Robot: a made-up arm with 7 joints. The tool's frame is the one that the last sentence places.
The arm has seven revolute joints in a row. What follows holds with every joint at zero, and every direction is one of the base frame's.
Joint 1 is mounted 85.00 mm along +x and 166.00 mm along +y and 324.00 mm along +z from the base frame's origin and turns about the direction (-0.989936, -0.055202, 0.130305).
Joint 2 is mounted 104.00 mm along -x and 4.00 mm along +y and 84.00 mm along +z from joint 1 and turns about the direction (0.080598, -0.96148, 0.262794).
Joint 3 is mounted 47.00 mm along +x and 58.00 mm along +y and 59.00 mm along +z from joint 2 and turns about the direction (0.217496, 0.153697, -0.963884).
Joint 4 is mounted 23.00 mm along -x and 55.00 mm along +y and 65.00 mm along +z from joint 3 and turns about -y.
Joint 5 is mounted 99.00 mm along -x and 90.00 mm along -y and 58.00 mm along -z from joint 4 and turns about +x.
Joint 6 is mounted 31.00 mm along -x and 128.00 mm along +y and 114.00 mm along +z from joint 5 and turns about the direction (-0.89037, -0.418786, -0.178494).
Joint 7 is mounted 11.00 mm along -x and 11.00 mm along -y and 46.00 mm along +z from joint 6 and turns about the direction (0.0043, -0.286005, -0.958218).
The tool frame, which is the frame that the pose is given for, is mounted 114.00 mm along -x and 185.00 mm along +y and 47.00 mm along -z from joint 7; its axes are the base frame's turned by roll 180.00, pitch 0.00 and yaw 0.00 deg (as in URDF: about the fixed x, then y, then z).
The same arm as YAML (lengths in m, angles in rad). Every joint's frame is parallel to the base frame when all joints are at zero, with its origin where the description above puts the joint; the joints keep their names.
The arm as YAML. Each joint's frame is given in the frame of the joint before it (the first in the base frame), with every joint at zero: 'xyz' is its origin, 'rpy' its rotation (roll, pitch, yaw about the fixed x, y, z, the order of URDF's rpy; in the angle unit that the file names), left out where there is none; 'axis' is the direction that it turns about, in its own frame. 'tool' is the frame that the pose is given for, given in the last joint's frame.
units:
  length: m
  angle: rad
joints:
  - name: joint 1
    type: revolute
    origin:
      xyz: [0.085, 0.166, 0.324]
    axis: [-0.989936, -0.055202, 0.130305]
  - name: joint 2
    type: revolute
    origin:
      xyz: [-0.104, 0.004, 0.084]
    axis: [0.080598, -0.96148, 0.262794]
  - name: joint 3
    type: revolute
    origin:
      xyz: [0.047, 0.058, 0.059]
    axis: [0.217496, 0.153697, -0.963884]
  - name: joint 4
    type: revolute
    origin:
      xyz: [-0.023, 0.055, 0.065]
    axis: "-y"
  - name: joint 5
    type: revolute
    origin:
      xyz: [-0.099, -0.09, -0.058]
    axis: "+x"
  - name: joint 6
    type: revolute
    origin:
      xyz: [-0.031, 0.128, 0.114]
    axis: [-0.89037, -0.418786, -0.178494]
  - name: joint 7
    type: revolute
    origin:
      xyz: [-0.011, -0.011, 0.046]
    axis: [0.0043, -0.286005, -0.958218]
tool:
  origin:
    xyz: [-0.114, 0.185, -0.047]
    rpy: [3.1416, 0.0, 0.0]

